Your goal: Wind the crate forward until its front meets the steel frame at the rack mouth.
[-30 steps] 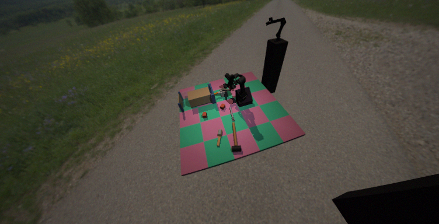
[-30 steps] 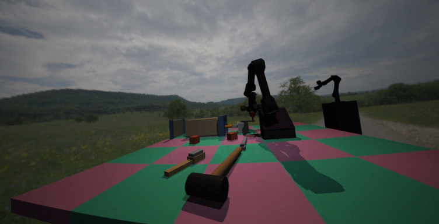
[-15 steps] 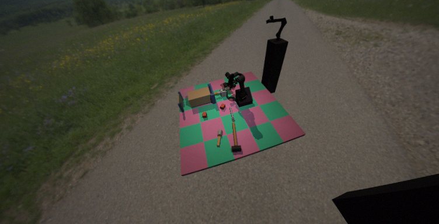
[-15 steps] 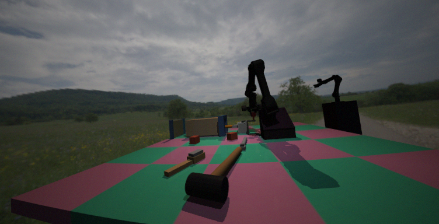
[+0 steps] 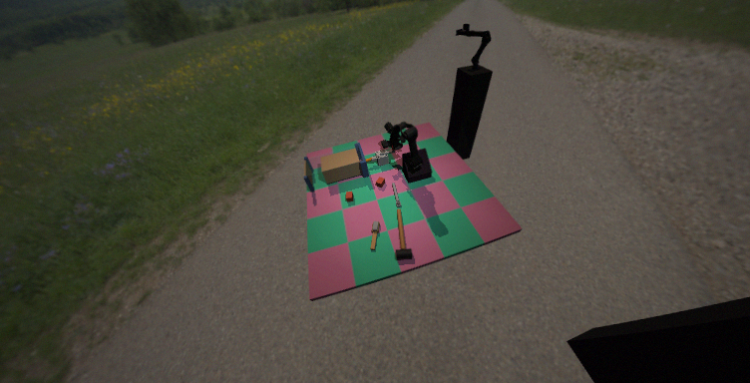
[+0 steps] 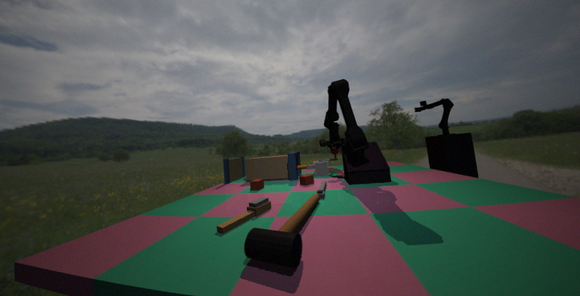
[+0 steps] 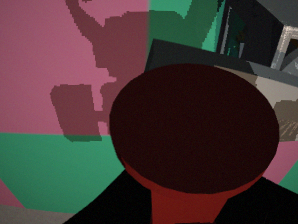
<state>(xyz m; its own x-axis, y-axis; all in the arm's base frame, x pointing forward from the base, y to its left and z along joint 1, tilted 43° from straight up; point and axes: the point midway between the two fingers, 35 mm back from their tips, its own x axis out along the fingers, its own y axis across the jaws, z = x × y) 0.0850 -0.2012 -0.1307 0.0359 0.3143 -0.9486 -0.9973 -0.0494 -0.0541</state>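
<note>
The winch handle lies 40 mm ahead of my gripper tip, 30 mm below it and 10 mm to the left of it. Also, from my gripper tip: grey winch (100 mm below, 80 mm ahead); then red knob (20 mm to the left); then frame (260 mm ahead, 20 mm below, 10 mm to the left).
</note>
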